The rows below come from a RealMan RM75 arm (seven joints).
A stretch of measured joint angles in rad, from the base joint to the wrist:
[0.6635, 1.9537, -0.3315, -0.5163, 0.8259, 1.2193, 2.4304]
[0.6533, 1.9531, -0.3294, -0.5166, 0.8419, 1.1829, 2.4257]
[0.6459, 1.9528, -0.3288, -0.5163, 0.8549, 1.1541, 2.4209]
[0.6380, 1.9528, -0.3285, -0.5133, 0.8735, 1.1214, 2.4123]
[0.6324, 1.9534, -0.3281, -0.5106, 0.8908, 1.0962, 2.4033]
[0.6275, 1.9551, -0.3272, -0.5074, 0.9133, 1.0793, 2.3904]
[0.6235, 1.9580, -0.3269, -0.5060, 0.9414, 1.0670, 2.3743]
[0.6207, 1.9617, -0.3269, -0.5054, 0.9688, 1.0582, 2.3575]
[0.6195, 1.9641, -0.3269, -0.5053, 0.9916, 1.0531, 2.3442]
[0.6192, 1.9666, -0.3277, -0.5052, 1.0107, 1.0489, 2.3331]
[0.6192, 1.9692, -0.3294, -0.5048, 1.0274, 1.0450, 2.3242]
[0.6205, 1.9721, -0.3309, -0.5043, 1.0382, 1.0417, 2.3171]
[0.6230, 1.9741, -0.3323, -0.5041, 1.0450, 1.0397, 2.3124]
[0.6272, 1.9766, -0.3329, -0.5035, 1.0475, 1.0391, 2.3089]
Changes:
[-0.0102, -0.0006, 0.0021, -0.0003, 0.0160, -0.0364, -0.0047]
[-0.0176, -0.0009, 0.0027, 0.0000, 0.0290, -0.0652, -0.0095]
[-0.0255, -0.0009, 0.0030, 0.0030, 0.0476, -0.0979, -0.0181]
[-0.0311, -0.0003, 0.0034, 0.0057, 0.0649, -0.1231, -0.0271]
[-0.0360, 0.0014, 0.0043, 0.0089, 0.0874, -0.1400, -0.0400]
[-0.0400, 0.0043, 0.0046, 0.0103, 0.1155, -0.1523, -0.0561]
[-0.0428, 0.0080, 0.0046, 0.0109, 0.1429, -0.1611, -0.0729]
[-0.0440, 0.0104, 0.0046, 0.0110, 0.1657, -0.1662, -0.0862]
[-0.0443, 0.0129, 0.0038, 0.0111, 0.1848, -0.1704, -0.0973]
[-0.0443, 0.0155, 0.0021, 0.0115, 0.2015, -0.1743, -0.1062]
[-0.0430, 0.0184, 0.0006, 0.0120, 0.2123, -0.1776, -0.1133]
[-0.0405, 0.0204, -0.0008, 0.0122, 0.2191, -0.1796, -0.1180]
[-0.0363, 0.0229, -0.0014, 0.0128, 0.2216, -0.1802, -0.1215]

